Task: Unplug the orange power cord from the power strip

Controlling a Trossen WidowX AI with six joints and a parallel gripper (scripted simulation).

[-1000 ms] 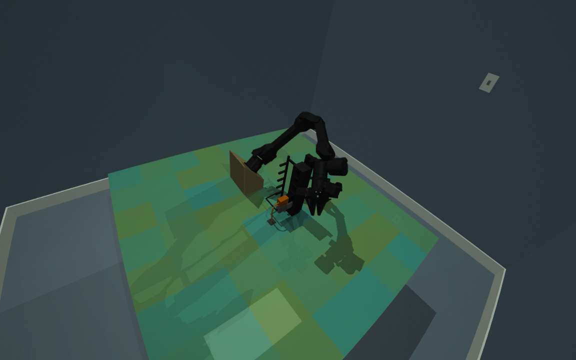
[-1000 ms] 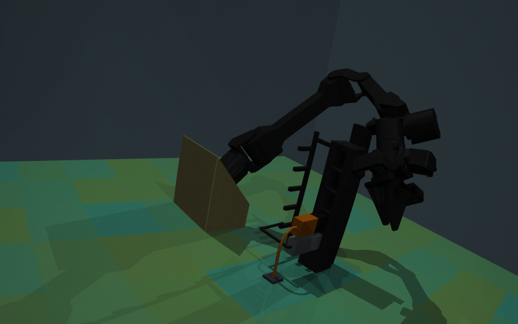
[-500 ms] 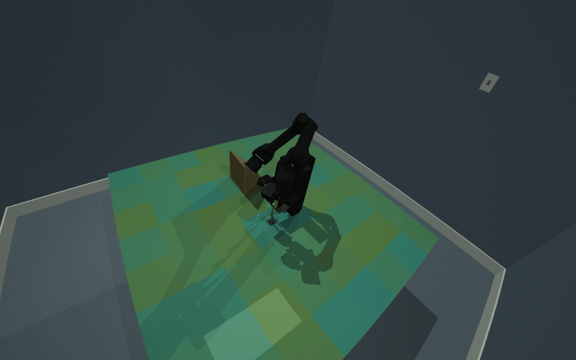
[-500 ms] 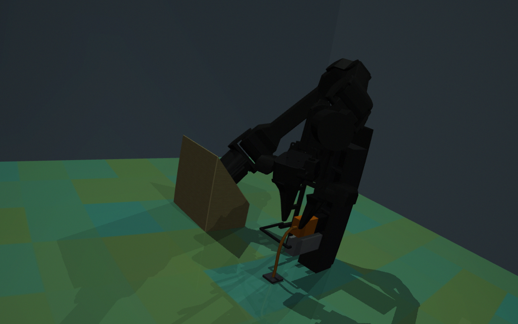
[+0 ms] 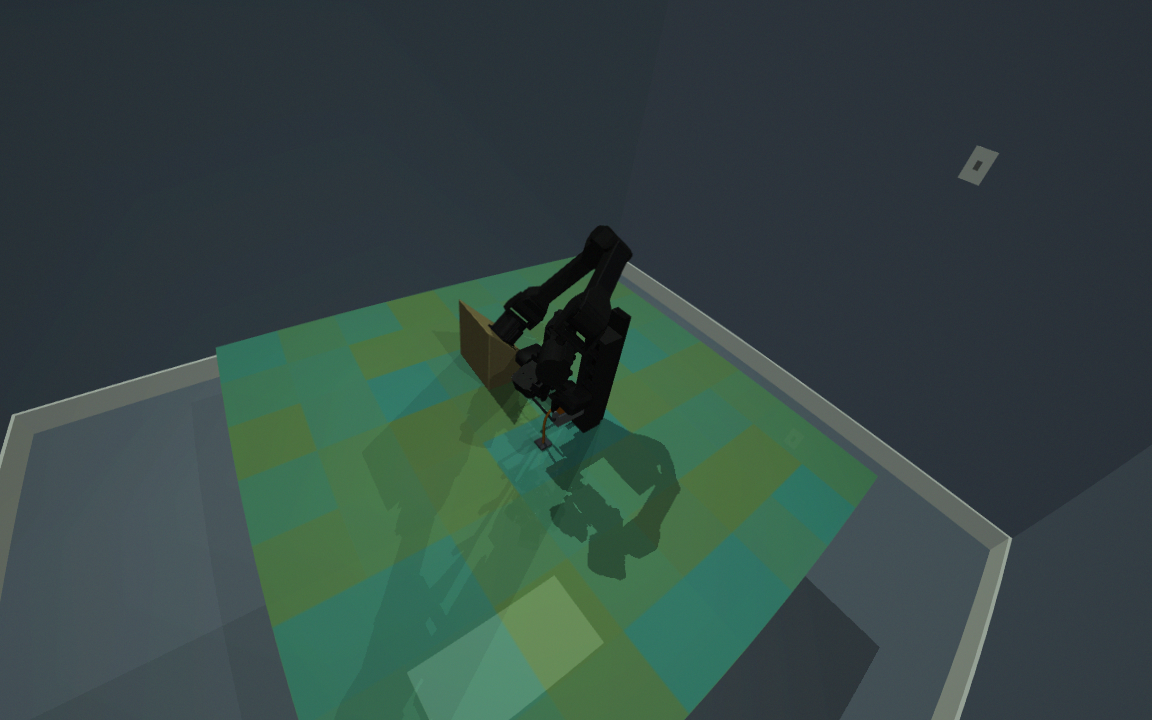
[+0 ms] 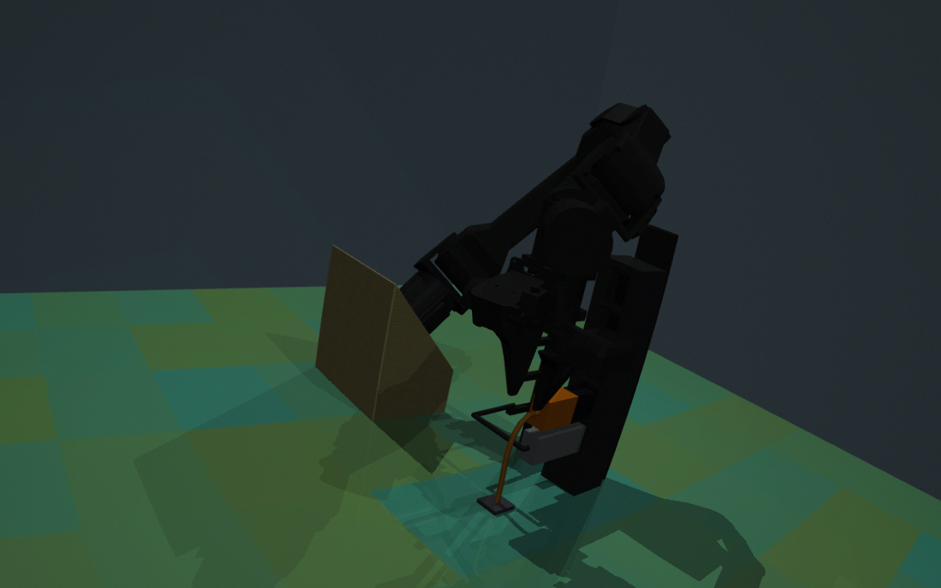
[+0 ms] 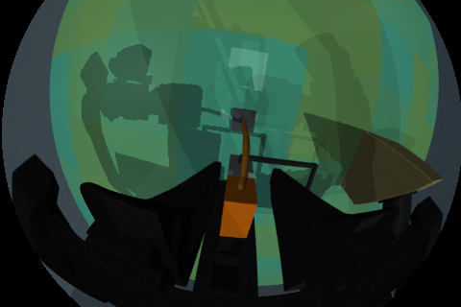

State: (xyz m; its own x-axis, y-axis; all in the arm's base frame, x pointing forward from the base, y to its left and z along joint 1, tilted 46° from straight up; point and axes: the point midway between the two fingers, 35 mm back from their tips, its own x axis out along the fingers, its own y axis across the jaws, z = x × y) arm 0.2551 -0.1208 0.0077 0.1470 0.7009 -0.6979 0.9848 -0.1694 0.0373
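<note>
Now: the orange plug 7 cm to the left of my gripper tip and 1 cm below it. From my gripper tip the other things lie so: dark anchor block 13 cm below.
</note>
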